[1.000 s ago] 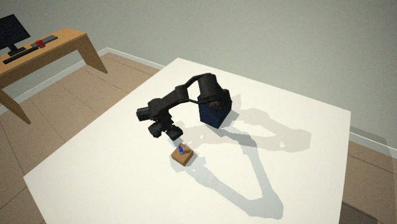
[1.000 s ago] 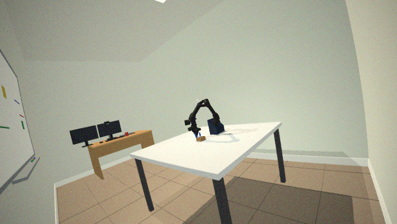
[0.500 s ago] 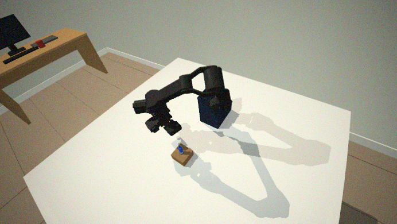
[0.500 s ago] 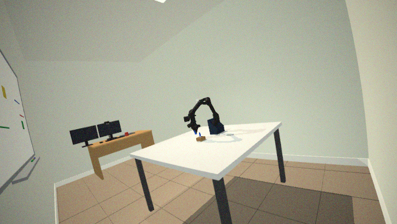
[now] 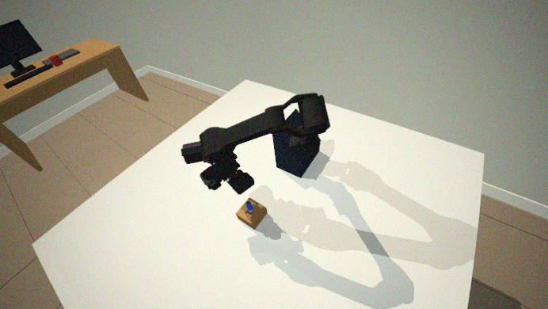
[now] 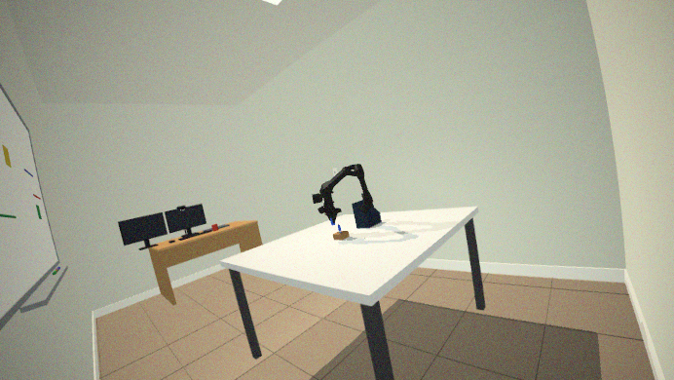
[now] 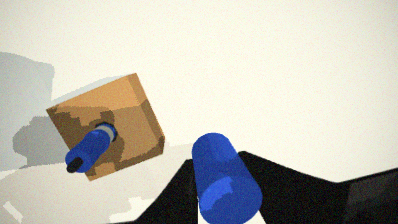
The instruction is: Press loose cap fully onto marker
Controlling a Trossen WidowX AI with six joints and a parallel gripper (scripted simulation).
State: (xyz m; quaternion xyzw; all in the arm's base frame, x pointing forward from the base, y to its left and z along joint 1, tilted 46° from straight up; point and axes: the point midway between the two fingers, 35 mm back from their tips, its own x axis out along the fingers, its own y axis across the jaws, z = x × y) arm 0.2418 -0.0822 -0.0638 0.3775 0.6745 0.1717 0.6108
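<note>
Now: the holder block 3 cm ahead of my gripper tip, 8 cm to the left of it and 8 cm below it. The rest, counted from my gripper tip: blue marker cap: 1 cm above.
</note>
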